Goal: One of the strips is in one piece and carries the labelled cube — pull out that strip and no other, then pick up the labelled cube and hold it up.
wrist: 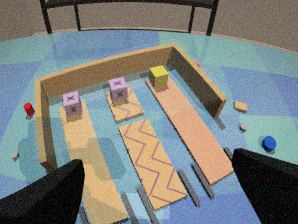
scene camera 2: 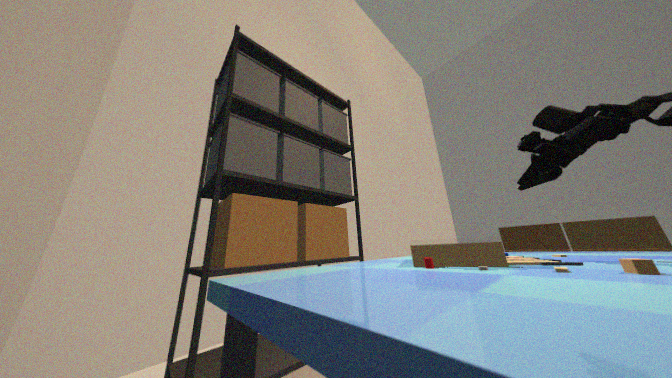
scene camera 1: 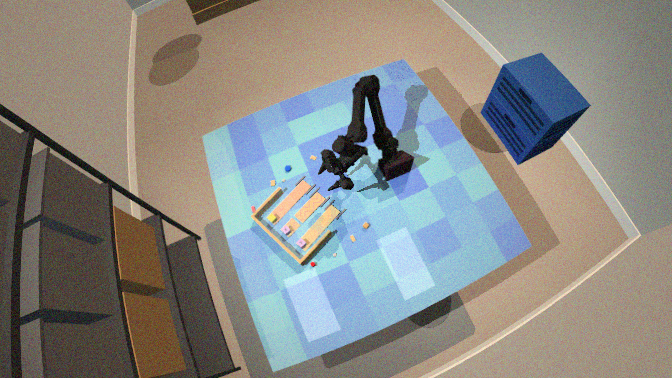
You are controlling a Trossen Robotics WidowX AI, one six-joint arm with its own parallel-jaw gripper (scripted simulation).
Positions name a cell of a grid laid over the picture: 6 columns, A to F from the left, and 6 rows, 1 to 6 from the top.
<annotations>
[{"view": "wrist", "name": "my gripper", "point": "D5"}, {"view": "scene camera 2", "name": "my gripper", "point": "E3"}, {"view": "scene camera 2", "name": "wooden frame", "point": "E4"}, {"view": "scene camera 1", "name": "my gripper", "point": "C3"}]
</annotations>
